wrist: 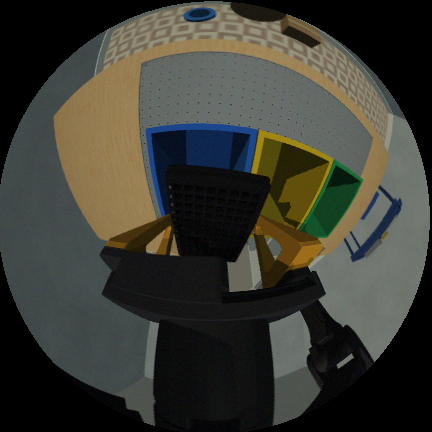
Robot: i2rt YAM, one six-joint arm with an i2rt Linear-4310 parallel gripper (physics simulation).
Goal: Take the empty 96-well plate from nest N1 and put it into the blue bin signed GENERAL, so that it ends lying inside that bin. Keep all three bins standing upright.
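Frame: origin at the arm's base, x back, y up, z left, level; metres.
Seen in the pictures: gripper, fingertip midpoint: (213, 217).
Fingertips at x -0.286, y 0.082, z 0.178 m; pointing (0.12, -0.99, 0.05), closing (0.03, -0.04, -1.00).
Offsets run from my fingertips to a thing's middle. Level surfaces: height alone.
My gripper (213, 217) is shut on the black 96-well plate {dx +0.011, dy +0.004, dz +0.002 m} (217, 200), with one orange finger at each side of it. The plate's well grid faces the camera and its far edge is tilted up in the view. The blue bin {dx -0.001, dy -0.141, dz +0.023 m} (200, 127) stands upright behind the plate, which hides the lower right part of the bin. The plate appears above the bin; its exact height cannot be told. The yellow bin {dx +0.012, dy -0.141, dz -0.108 m} (302, 187) and the green bin {dx +0.024, dy -0.141, dz -0.239 m} (339, 202) stand upright to the right. The GENERAL sign and nest N1 do not show.
The three bins stand side by side on a grey perforated board {dy -0.231 m} (210, 90) on the wooden table {dy -0.244 m} (95, 165). Beyond it lies a patterned rug with a brown box (300, 32). A blue cart frame (378, 235) stands at the right, past the table edge.
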